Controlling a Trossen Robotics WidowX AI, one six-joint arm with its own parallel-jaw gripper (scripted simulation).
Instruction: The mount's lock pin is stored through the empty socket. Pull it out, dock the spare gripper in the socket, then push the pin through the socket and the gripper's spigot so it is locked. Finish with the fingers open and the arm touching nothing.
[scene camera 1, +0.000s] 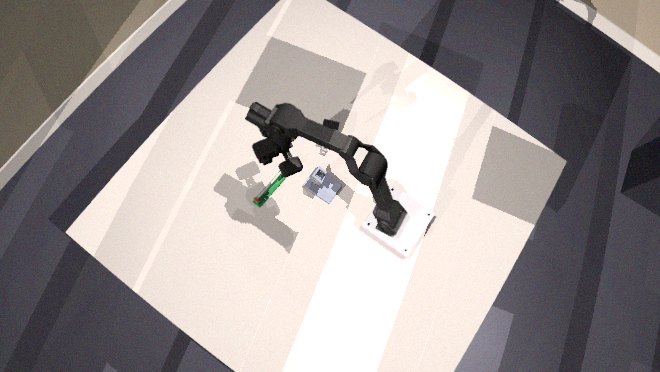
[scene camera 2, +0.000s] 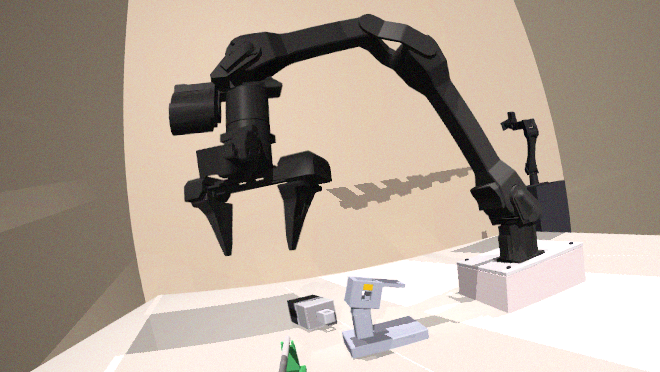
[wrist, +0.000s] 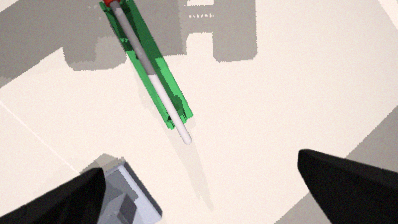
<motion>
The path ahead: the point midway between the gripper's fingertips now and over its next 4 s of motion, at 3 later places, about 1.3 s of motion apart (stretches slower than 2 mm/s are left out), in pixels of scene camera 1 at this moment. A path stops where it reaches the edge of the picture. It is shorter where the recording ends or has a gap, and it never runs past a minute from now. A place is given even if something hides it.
My gripper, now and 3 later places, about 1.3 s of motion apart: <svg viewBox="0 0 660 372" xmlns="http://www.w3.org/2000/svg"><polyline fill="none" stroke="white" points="277,156 329,124 328,134 329,131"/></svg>
</motion>
